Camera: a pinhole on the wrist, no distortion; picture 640 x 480 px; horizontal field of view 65.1 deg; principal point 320.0 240.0 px. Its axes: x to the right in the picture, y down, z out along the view. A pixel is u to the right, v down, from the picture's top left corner.
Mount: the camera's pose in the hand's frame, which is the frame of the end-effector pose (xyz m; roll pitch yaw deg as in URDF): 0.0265 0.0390 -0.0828 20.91 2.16 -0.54
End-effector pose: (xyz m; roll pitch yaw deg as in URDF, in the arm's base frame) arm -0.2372 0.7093 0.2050 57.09 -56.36 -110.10
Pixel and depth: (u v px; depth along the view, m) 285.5 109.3 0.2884
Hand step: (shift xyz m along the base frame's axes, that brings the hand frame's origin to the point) -0.2048 0.0440 -0.0023
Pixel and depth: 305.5 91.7 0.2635
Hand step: -0.1867 0.0234 0.0026
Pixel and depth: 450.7 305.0 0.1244
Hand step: -0.0290 -0.0015 0.0684
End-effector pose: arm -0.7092 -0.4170 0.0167 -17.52 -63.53 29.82
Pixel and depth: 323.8 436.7 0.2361
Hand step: -0.1471 0.0201 0.1009
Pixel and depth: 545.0 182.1 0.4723
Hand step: -0.1530 -0.1737 0.3908
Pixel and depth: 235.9 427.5 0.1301
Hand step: -0.0559 0.0296 0.0279
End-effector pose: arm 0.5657 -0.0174 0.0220 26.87 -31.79 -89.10
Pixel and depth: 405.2 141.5 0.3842
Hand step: -0.2623 -0.0156 0.1757
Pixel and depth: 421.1 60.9 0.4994
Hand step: -0.4159 -0.0494 0.1949
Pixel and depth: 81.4 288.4 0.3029
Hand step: -0.1366 0.1808 0.0916
